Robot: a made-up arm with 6 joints. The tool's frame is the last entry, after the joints.
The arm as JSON. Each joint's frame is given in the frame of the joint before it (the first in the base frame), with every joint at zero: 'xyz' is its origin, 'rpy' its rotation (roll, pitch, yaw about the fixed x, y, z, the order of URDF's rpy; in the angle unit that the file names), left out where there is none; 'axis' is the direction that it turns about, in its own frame. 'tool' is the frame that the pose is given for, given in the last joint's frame.
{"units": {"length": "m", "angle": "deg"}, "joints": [
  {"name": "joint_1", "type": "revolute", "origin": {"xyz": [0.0, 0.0, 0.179]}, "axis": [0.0, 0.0, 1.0]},
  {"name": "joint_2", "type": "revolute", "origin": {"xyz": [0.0, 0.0, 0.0]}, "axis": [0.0, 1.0, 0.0]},
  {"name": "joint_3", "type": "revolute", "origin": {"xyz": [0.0, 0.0, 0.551]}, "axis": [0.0, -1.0, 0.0]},
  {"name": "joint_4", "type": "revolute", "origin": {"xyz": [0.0, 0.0, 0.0]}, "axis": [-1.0, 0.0, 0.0]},
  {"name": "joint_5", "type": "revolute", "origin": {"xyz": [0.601, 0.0, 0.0]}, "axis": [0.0, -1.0, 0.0]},
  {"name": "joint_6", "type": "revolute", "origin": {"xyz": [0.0, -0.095, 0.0]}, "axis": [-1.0, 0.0, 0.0]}
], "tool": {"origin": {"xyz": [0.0, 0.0, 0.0]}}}
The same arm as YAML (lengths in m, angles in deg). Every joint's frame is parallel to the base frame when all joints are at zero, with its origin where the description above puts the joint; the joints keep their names.
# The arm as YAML. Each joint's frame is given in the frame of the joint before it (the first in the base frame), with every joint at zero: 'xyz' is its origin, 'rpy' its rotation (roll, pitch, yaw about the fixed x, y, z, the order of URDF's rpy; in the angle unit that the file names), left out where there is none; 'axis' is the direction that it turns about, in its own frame. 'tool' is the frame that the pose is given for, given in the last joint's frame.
units:
  length: m
  angle: deg
joints:
  - name: joint_1
    type: revolute
    origin:
      xyz: [0.0, 0.0, 0.179]
    axis: [0.0, 0.0, 1.0]
  - name: joint_2
    type: revolute
    origin:
      xyz: [0.0, 0.0, 0.0]
    axis: [0.0, 1.0, 0.0]
  - name: joint_3
    type: revolute
    origin:
      xyz: [0.0, 0.0, 0.551]
    axis: [0.0, -1.0, 0.0]
  - name: joint_4
    type: revolute
    origin:
      xyz: [0.0, 0.0, 0.0]
    axis: [-1.0, 0.0, 0.0]
  - name: joint_5
    type: revolute
    origin:
      xyz: [0.601, 0.0, 0.0]
    axis: [0.0, -1.0, 0.0]
  - name: joint_6
    type: revolute
    origin:
      xyz: [0.0, -0.095, 0.0]
    axis: [-1.0, 0.0, 0.0]
tool:
  origin:
    xyz: [0.0, 0.0, 0.0]

